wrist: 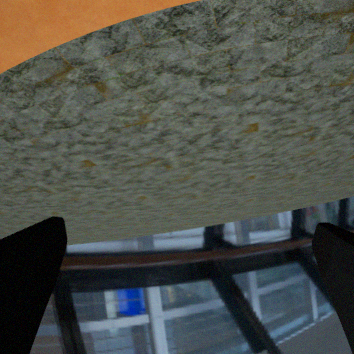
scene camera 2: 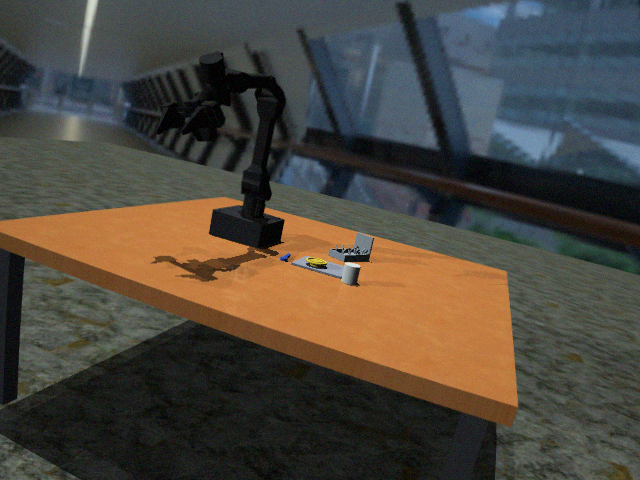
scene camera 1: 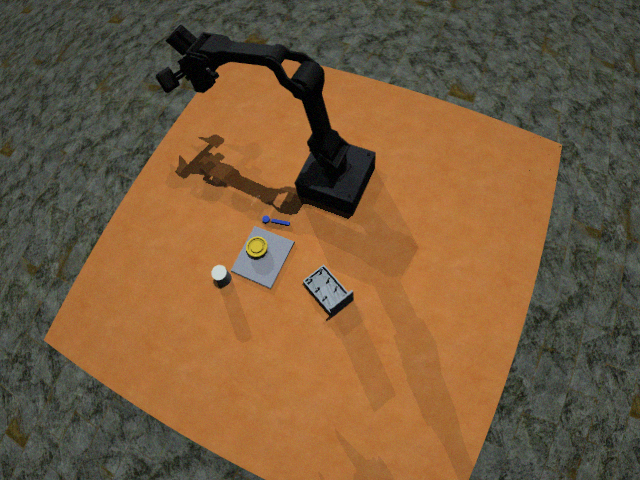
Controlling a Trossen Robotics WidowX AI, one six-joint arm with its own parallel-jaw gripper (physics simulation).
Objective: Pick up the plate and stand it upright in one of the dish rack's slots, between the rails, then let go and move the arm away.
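A yellow round plate [scene camera 1: 256, 246] [scene camera 2: 316, 262] lies roughly flat on a grey square board [scene camera 1: 273, 268] [scene camera 2: 330, 269]. The small grey dish rack [scene camera 1: 342, 304] [scene camera 2: 364, 243] stands apart from the board, with short dark pegs or rails and a taller panel at one end. No plate stands in it. My gripper [scene camera 1: 173, 59] [scene camera 2: 178, 124] [wrist: 194, 235] is open and empty, high up and far from both plate and rack. In the wrist view its two dark fingers are wide apart, with floor and background beyond them. The plate and the rack do not show in the wrist view.
A white cylinder [scene camera 1: 220, 275] [scene camera 2: 350, 273] stands close to the board, on the side away from the rack. A small blue spoon-like item [scene camera 1: 280, 222] [scene camera 2: 285, 256] lies between the board and the arm's black base [scene camera 1: 336, 178] [scene camera 2: 246, 226]. The orange table's edge [wrist: 75, 37] shows in the wrist view.
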